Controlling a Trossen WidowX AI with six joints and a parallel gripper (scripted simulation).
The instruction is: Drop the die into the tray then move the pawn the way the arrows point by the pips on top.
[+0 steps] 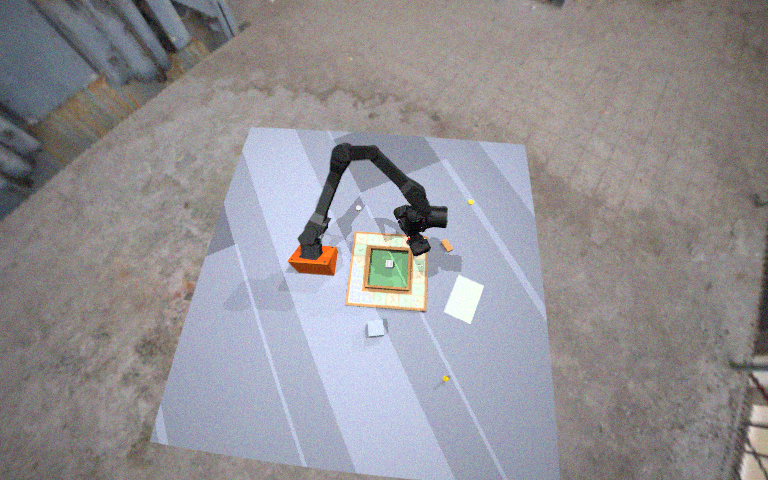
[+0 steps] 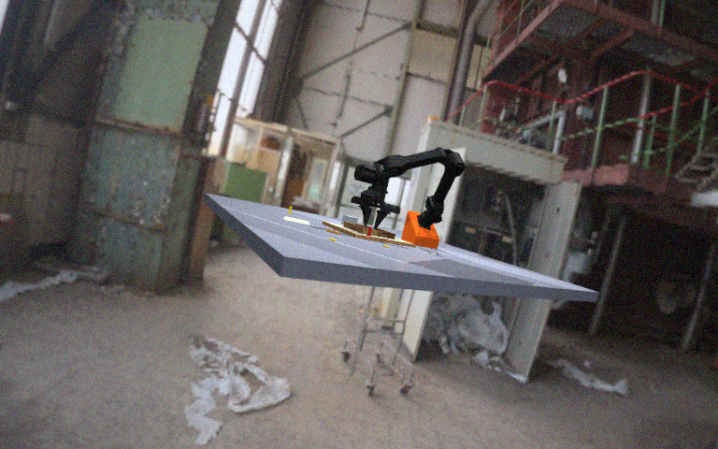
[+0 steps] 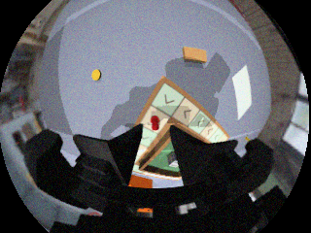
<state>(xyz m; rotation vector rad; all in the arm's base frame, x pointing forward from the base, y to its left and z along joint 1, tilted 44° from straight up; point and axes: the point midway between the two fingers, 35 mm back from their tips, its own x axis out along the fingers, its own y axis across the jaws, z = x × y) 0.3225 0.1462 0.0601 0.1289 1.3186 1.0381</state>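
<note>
My gripper tip is 20 mm above the red pawn. Also, from my gripper tip: white cube: 110 mm to the right, 60 mm behind, 20 mm below; then orange block: 150 mm ahead, 40 mm below, 20 mm to the left; then green dice tray: 120 mm to the right, 60 mm behind, 40 mm below.
</note>
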